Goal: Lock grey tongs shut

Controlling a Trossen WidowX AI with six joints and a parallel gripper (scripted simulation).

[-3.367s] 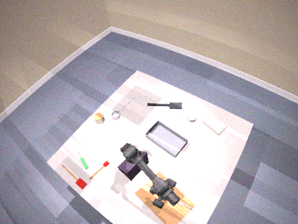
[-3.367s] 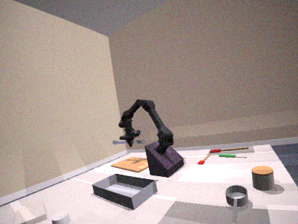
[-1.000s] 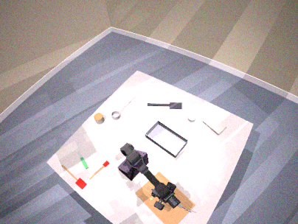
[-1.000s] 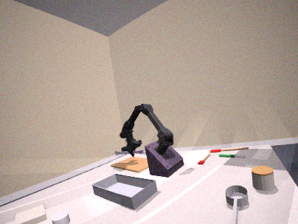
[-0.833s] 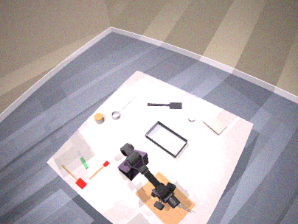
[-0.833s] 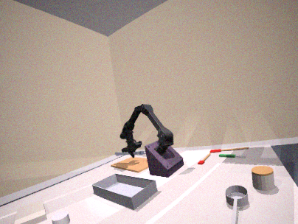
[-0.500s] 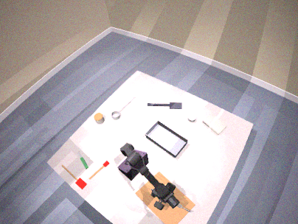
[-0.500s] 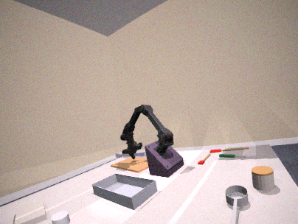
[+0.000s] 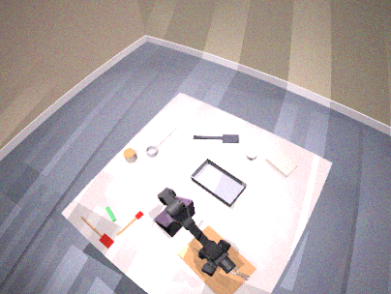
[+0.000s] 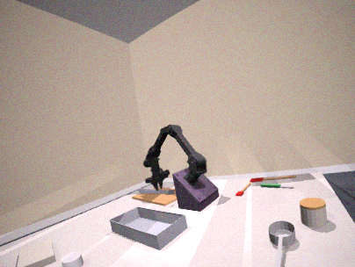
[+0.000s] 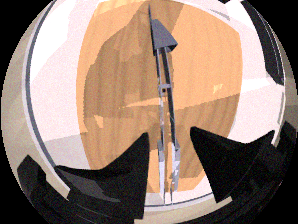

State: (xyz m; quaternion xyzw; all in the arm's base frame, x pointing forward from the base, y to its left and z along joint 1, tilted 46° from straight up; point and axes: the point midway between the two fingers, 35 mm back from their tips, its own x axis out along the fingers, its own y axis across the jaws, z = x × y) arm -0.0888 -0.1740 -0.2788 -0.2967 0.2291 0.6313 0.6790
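Now: the wooden board 40 mm below my gripper tip. The rest, counted from my gripper tip: flat pale block 750 mm ahead, 30 mm below; then black spatula 700 mm ahead, 450 mm to the left, 40 mm below; then grey roasting tin 400 mm ahead, 260 mm to the left, 20 mm below.
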